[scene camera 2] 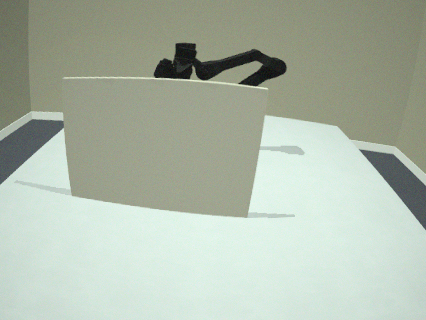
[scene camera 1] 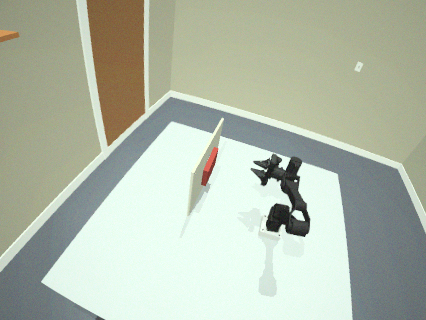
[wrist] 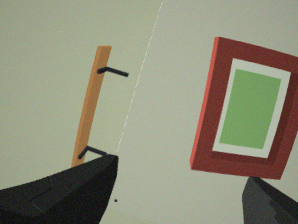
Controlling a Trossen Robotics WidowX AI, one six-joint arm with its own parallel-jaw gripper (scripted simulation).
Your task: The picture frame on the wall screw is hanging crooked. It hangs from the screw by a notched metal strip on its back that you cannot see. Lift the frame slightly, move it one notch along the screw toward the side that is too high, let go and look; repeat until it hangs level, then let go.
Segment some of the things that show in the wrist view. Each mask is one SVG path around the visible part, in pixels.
My gripper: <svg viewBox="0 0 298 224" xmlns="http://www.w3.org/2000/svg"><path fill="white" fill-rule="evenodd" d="M246 180L245 188L243 188L242 212L245 224L298 224L297 201L286 196L281 190L275 189L274 186L266 183L265 180L259 179L258 176L250 176ZM118 156L108 153L108 155L98 157L98 159L86 161L86 163L77 165L77 167L65 169L64 172L61 171L56 173L56 175L35 180L33 183L0 189L0 224L100 224L101 217L104 216L106 206L108 206L110 201L110 193L112 193L113 186L116 184Z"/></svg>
A picture frame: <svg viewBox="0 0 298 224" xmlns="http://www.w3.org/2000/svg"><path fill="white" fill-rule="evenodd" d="M217 36L213 44L212 61L210 61L208 79L206 79L206 91L204 101L202 101L200 120L198 120L196 139L194 139L192 155L190 155L190 168L194 169L194 171L216 172L229 176L258 176L259 179L281 180L283 171L286 168L287 159L289 159L295 137L297 137L298 57L290 55L290 53L274 51L271 48L258 47L258 45L231 40L229 37Z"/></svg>
